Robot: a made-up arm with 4 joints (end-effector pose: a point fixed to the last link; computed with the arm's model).
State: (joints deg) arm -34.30 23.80 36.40 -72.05
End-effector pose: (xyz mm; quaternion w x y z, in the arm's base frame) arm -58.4 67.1 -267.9 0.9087 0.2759 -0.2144 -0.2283
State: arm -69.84 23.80 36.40 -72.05
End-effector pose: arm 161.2 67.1 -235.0 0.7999 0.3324 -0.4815 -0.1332
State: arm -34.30 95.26 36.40 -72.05
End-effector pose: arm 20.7 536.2 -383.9 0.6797 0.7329 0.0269 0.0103
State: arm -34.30 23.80 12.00 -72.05
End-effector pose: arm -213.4 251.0 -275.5 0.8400 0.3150 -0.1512 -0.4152
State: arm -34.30 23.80 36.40 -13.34
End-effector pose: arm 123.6 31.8 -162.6 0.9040 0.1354 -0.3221 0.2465
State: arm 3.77 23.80 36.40 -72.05
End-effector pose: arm -267.4 67.1 -155.5 0.9290 0.1863 0.0937 -0.3058
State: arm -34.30 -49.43 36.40 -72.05
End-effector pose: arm -340.2 58.4 145.1 0.7886 -0.2983 -0.3773 -0.3831
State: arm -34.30 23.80 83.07 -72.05
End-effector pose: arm 326.2 -81.5 -84.9 0.9248 0.1684 -0.3061 0.1503
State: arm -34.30 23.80 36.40 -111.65
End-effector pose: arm -148.9 183.3 -267.6 0.7777 0.3322 -0.1082 -0.5227
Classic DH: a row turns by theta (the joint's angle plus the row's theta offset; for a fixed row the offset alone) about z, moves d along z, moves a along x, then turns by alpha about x. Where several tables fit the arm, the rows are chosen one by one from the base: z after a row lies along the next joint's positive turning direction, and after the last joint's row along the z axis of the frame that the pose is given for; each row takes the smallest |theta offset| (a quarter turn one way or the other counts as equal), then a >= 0, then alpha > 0; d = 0 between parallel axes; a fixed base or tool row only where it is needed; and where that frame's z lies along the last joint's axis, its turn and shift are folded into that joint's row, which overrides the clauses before.
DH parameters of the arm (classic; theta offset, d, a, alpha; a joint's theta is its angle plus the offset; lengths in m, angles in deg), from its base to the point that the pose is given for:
base (fixed): 0 0.0912 0 -90
joint 1: 90 0.3992 0.0079 90
joint 2: -90 0.148 0.0006 90
joint 3: -83.71 0 0.3531 0
joint 4: 79.59 0 0.2174 0
tool (fixed): 94.12 -0.1001 0 0

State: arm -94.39 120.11 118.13 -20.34
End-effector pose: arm 154.3 625.2 669.3 0.2560 -0.1111 0.6844 -0.6735
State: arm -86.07 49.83 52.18 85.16
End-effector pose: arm 197.1 377.2 199.7 0.0267 0.4645 0.5120 -0.7221
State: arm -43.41 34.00 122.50 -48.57
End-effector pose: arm 613.7 164.3 276.6 0.6449 0.0044 -0.4459 0.6207
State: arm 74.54 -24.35 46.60 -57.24
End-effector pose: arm 68.1 -90.7 235.0 0.7864 -0.2220 0.5738 0.0550
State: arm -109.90 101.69 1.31 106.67
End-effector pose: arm -19.1 496.3 93.9 0.3003 0.1563 0.6641 -0.6666
